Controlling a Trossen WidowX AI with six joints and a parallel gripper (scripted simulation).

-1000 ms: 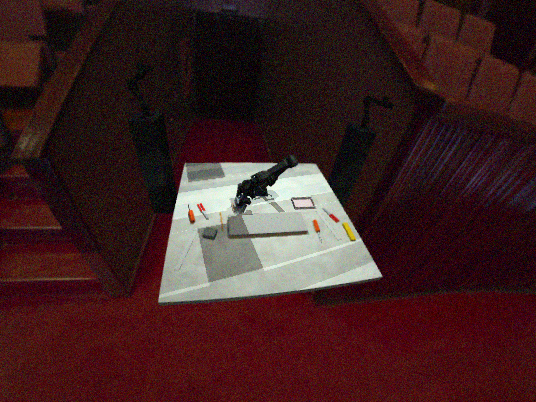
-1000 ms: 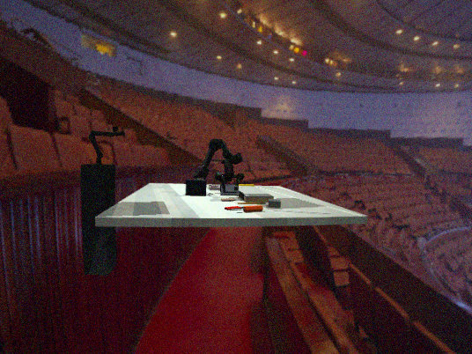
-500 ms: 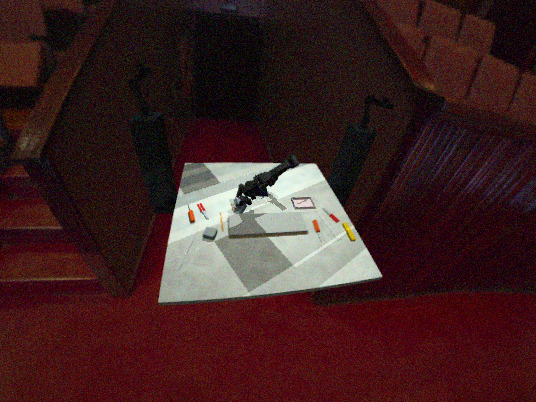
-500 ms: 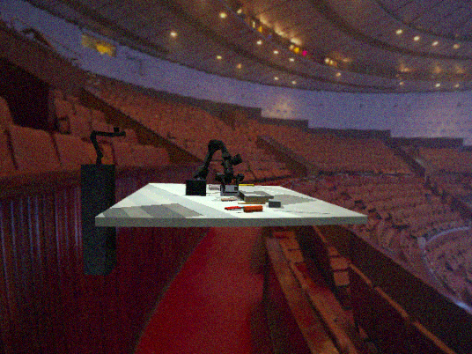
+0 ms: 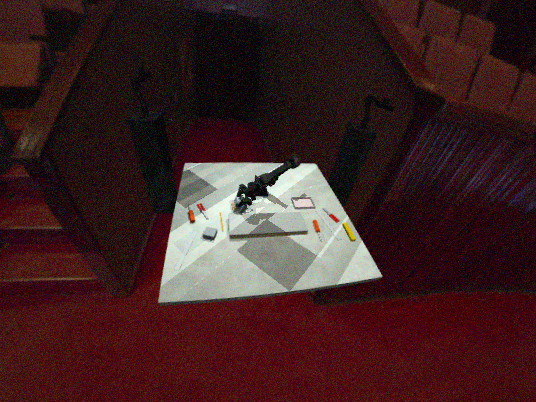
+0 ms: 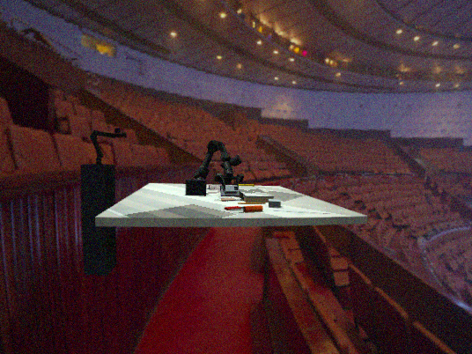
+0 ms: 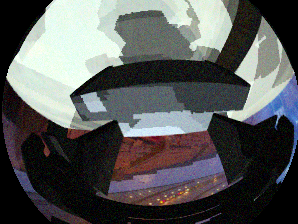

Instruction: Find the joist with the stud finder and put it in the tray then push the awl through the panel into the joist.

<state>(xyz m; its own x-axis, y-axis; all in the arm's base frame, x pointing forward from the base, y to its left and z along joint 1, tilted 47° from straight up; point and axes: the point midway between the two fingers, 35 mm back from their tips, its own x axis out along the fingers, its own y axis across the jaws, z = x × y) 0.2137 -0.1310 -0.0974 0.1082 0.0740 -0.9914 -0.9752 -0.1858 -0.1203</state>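
My gripper tip is now 10 mm short of the stud finder, 10 mm to the right of it and 10 mm above it. Also, from my gripper tip: tray (90 mm behind, 510 mm to the left, 70 mm below); thin orange tool (120 mm ahead, 100 mm to the right, 80 mm below); grey block (240 mm ahead, 160 mm to the right, 60 mm below).
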